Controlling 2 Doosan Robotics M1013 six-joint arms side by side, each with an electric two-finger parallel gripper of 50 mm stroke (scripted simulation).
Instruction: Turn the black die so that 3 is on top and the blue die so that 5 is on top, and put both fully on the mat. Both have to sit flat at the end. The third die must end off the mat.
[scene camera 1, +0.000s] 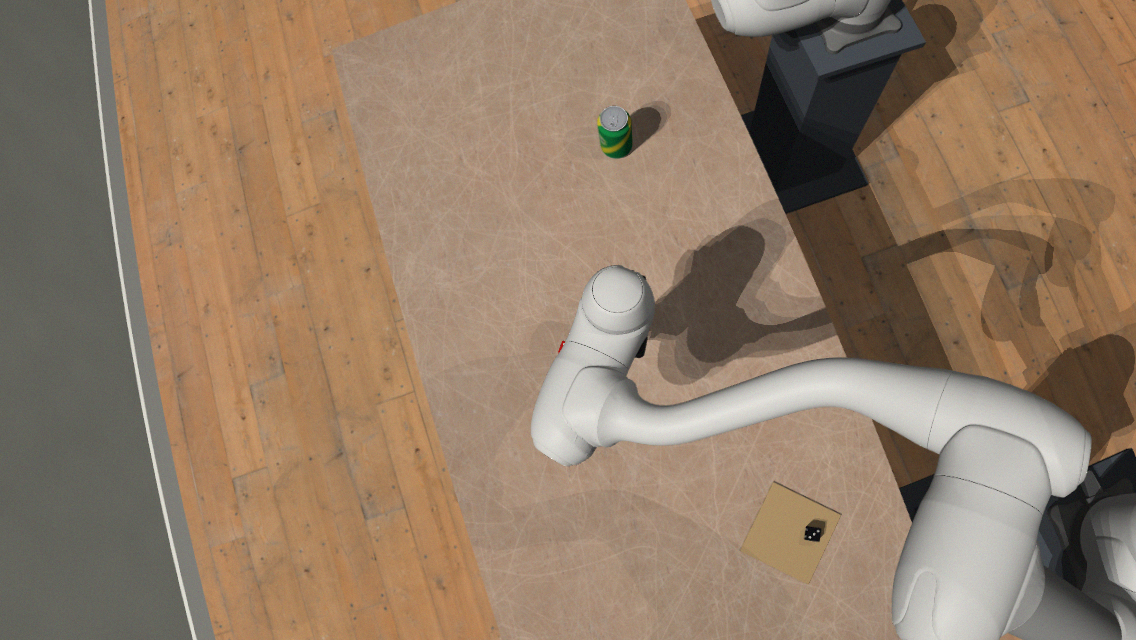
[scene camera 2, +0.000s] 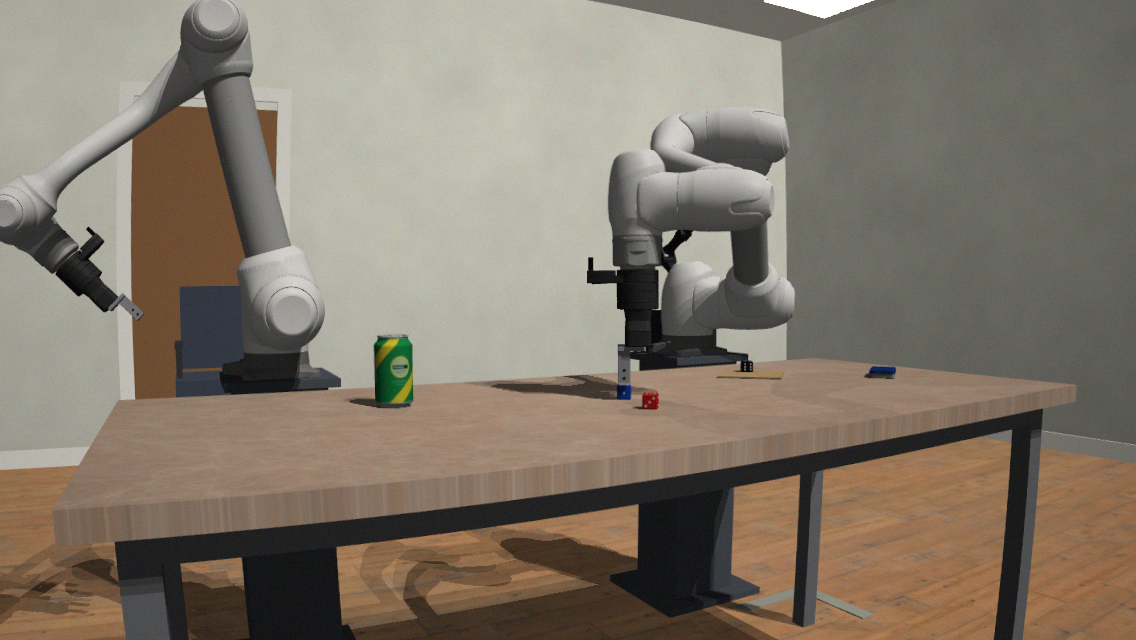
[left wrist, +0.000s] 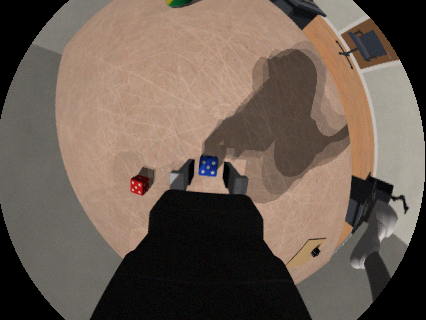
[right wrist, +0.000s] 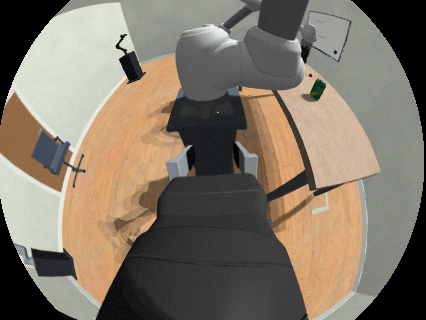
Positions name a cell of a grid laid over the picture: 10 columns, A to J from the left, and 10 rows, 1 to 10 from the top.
Observation:
In view: my left gripper (scene camera 2: F6), my right gripper (scene camera 2: B5) and a tan mat (scene camera 1: G9).
My left gripper is seen too in the left wrist view (left wrist: E6). My right gripper also shows in the right wrist view (right wrist: F5).

